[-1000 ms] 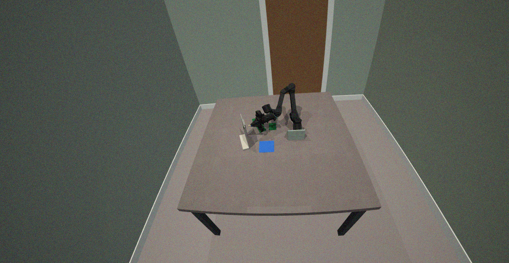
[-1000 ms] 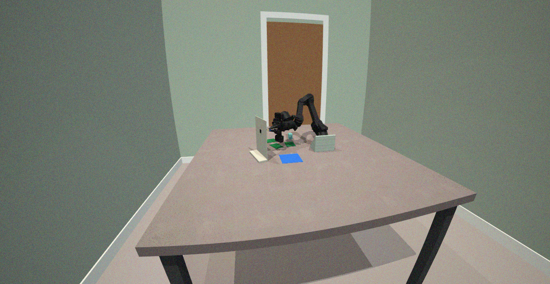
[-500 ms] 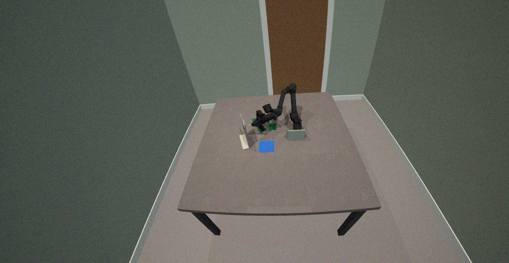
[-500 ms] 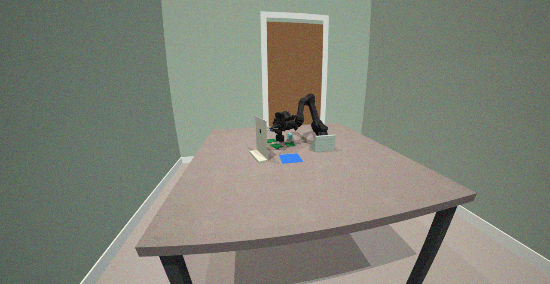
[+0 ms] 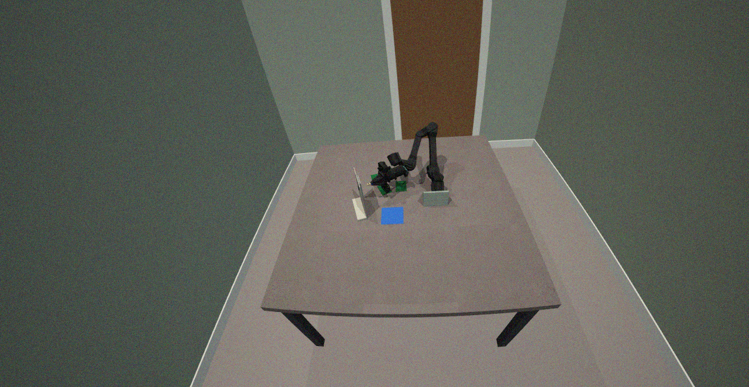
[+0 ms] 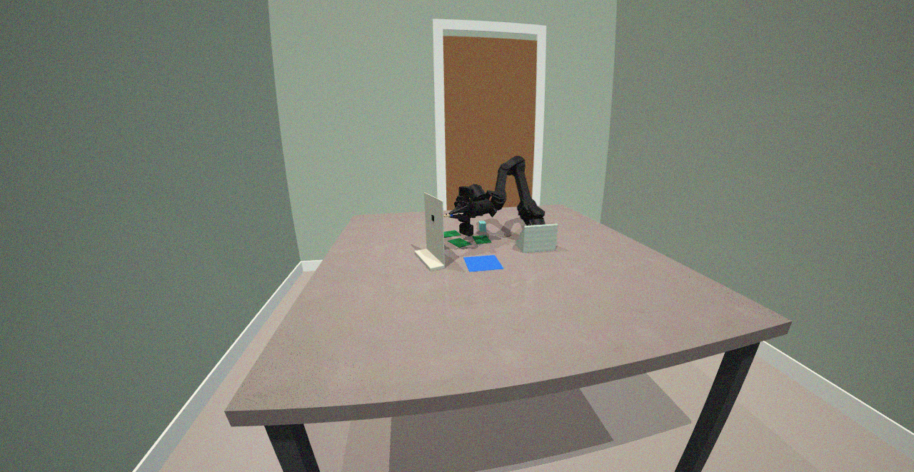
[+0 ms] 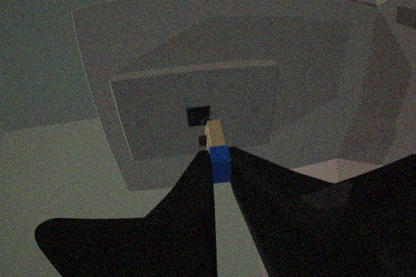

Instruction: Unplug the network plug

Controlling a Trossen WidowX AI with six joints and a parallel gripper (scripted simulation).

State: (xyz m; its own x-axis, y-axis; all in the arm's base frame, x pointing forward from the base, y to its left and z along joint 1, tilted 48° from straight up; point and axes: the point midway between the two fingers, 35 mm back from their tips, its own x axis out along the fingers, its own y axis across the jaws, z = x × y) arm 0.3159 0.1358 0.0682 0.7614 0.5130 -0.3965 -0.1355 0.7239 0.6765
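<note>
Now: gripper tip 120 mm past the blue marked square, 80 mm to the right of it and 160 mm above it. From my gripper tip the other things lie so: upright panel (60 mm ahead, 40 mm to the left, 50 mm below); then network plug (10 mm ahead).
</note>
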